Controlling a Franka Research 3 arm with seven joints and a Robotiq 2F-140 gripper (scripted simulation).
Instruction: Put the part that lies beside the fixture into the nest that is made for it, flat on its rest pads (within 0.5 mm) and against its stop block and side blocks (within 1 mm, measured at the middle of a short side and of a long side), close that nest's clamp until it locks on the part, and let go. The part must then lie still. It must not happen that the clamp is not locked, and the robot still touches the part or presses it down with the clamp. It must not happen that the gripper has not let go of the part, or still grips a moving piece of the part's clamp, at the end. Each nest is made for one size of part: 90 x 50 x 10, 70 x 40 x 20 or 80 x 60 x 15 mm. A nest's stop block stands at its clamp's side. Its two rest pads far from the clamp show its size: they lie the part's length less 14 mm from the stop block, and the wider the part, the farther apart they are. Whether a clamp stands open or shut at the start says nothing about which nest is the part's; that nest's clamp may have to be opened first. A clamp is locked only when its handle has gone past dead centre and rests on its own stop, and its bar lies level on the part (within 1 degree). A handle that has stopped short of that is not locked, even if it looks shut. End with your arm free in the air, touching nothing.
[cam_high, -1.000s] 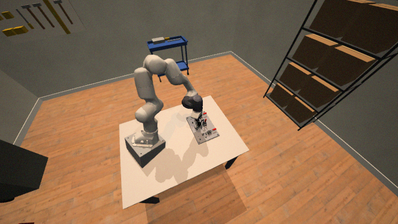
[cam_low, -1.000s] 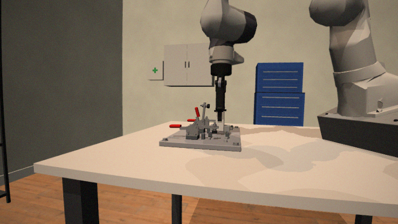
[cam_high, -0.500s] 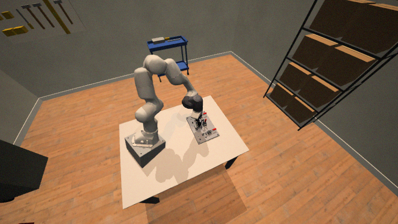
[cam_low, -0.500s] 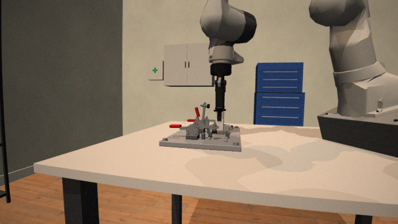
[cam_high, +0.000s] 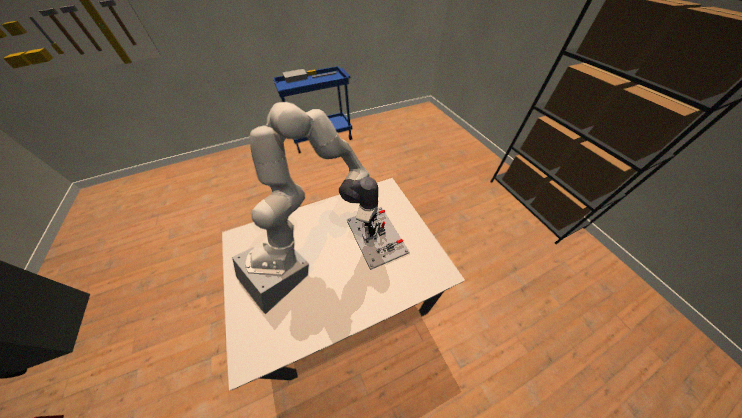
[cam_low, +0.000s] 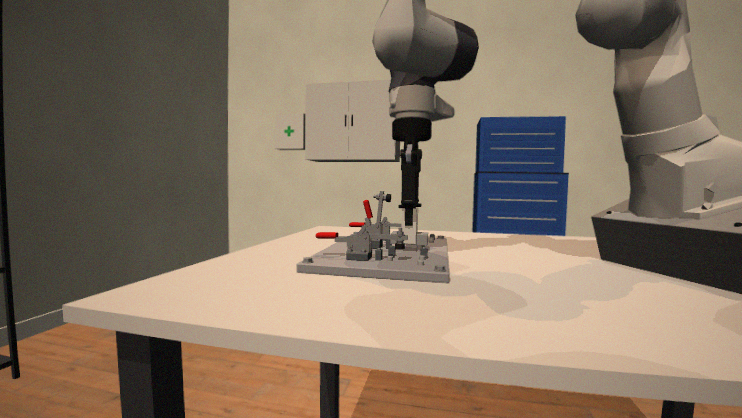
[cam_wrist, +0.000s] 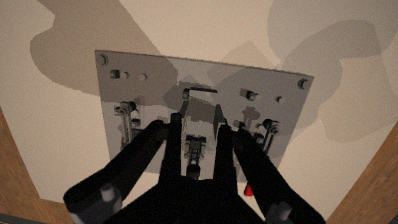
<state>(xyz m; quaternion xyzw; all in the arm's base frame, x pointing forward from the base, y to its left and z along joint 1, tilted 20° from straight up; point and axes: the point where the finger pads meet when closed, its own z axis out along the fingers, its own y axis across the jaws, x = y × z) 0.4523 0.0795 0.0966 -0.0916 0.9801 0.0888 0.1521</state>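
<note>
Right now my hand is 3 cm above the grey block part. The rest, counted from my hand: grey fixture plate: 4 cm ahead, 1 cm to the left, 6 cm below.
</note>
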